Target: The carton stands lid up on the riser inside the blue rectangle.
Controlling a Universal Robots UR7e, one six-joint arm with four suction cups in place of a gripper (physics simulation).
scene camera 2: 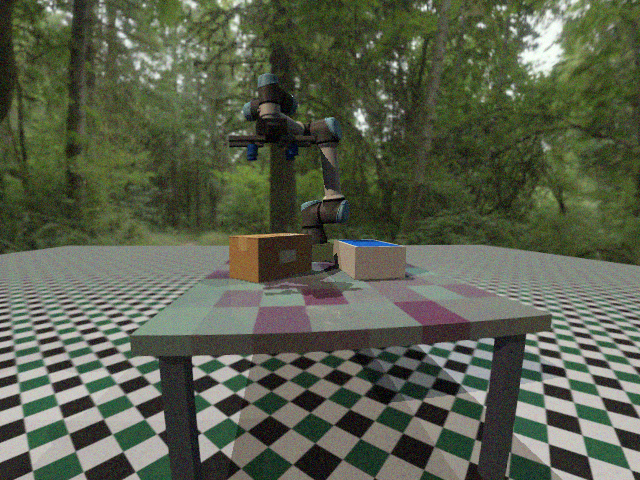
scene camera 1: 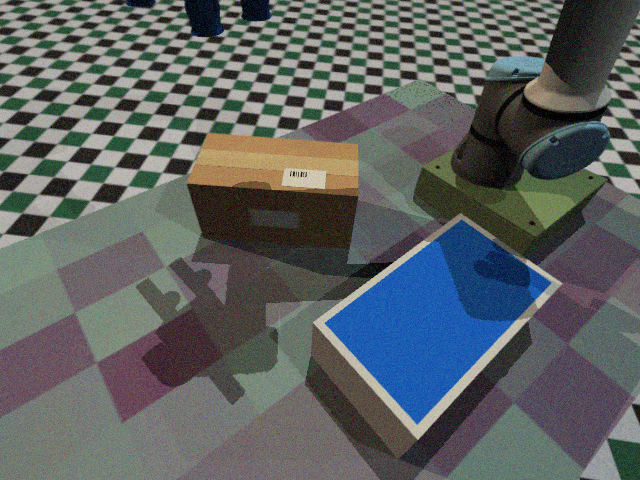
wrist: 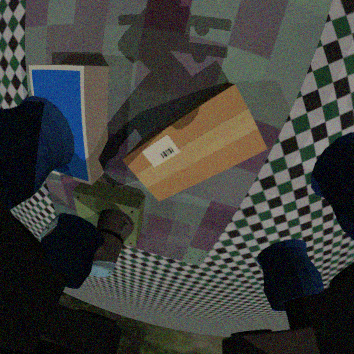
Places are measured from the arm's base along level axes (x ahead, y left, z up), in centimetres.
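Pixels of known places: end effector, tool point: (scene camera 2: 272,157) (scene camera 1: 197,9) (wrist: 186,211); arm's base, origin of the base link: (scene camera 2: 313,243) (scene camera 1: 485,166) (wrist: 116,221).
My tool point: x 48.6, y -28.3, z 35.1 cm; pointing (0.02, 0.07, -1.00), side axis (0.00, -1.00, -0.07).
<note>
For each thing: its top centre in the pictures, then the offset to it from my tool point. Level surfaces: height alone.
- brown carton, middle of its top: (scene camera 1: 278,162) (wrist: 189,153) (scene camera 2: 273,235) dx -10.3, dy +1.5, dz -28.3 cm
- cream riser, middle of its top: (scene camera 1: 443,301) (wrist: 58,128) (scene camera 2: 365,242) dx -8.8, dy +40.7, dz -31.7 cm
- blue rectangle, middle of its top: (scene camera 1: 443,301) (wrist: 58,128) (scene camera 2: 365,242) dx -8.8, dy +40.7, dz -31.7 cm
- patchwork table, its level: dz -43.7 cm
The brown carton (scene camera 1: 273,164) (scene camera 2: 269,258) (wrist: 200,145) stands on the table, its taped lid with a white barcode label facing up. It is beside the cream riser (scene camera 1: 356,390) (scene camera 2: 379,262) (wrist: 96,120), apart from it. The blue rectangle (scene camera 1: 392,325) (scene camera 2: 368,242) (wrist: 59,90) covers the riser's top inside a pale border, and no carton is on it. My gripper (scene camera 2: 271,150) hangs high above the table, over the carton's side in scene camera 2, its suction off and its cups holding nothing. Its blue cups show at the top of scene camera 1 and at both sides of the wrist view.
The green base block (scene camera 1: 558,198) (wrist: 132,200) under the arm stands close behind the riser and the carton. The patchwork table (scene camera 1: 129,289) (scene camera 2: 336,317) (wrist: 280,65) bears them all, and its edge runs near the carton's far side. Arm shadows fall on the table and riser.
</note>
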